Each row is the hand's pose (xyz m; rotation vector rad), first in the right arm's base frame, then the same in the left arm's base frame.
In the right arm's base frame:
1: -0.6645 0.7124 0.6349 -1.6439 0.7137 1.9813
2: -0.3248 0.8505 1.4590 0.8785 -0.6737 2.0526
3: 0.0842 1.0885 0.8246 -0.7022 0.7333 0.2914
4: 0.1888 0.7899 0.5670 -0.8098 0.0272 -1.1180
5: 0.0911 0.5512 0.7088 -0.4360 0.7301 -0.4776
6: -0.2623 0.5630 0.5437 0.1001 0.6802 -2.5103
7: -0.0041 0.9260 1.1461 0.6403 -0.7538 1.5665
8: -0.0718 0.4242 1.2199 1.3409 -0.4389 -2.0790
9: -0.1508 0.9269 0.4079 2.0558 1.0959 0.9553
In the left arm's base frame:
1: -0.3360 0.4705 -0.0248 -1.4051 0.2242 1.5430
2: -0.2761 0.1050 0.7976 0.7377 -1.4603 1.8286
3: 0.3513 0.4769 0.4905 -0.1435 0.4206 0.1514
4: 0.4925 0.3155 0.1434 -0.1643 0.1693 -1.3625
5: 0.3199 0.0790 0.1125 0.2192 0.5933 -0.5306
6: 0.0478 0.2693 -0.0925 0.7627 1.2462 -2.3845
7: 0.1382 0.2184 0.6495 0.6771 -1.4434 1.2567
8: -0.0212 -0.2155 0.4300 2.0053 -0.1675 -2.2931
9: 0.2491 0.6036 0.0125 2.2827 0.4604 1.4840

